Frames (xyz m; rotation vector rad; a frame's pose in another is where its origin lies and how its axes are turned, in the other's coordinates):
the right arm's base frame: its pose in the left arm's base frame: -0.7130 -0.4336 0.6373 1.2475 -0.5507 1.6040
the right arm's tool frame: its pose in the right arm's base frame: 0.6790 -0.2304 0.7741 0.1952 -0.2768 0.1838
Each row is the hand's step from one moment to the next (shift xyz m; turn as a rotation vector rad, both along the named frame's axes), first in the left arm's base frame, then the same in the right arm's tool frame.
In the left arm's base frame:
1: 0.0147 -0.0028 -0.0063 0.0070 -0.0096 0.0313
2: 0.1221 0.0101 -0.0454 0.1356 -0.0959 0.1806
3: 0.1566 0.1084 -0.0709 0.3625 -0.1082 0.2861
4: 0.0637 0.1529 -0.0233 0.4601 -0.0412 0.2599
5: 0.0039 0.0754 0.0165 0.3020 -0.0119 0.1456
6: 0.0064 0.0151 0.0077 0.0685 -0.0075 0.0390
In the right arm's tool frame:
1: -0.0063 -0.0103 0.0108 0.0302 0.0027 0.0141
2: -0.0423 -0.1057 0.0641 0.1717 -0.0343 0.1719
3: -0.0570 -0.1950 0.0066 0.2788 -0.1973 0.3291
4: -0.0064 -0.1455 -0.0822 0.2611 -0.3171 0.3349
5: 0.0243 -0.0480 -0.0555 0.1481 -0.2193 0.2062
6: 0.0093 -0.0137 -0.0073 0.0390 -0.0464 0.0510

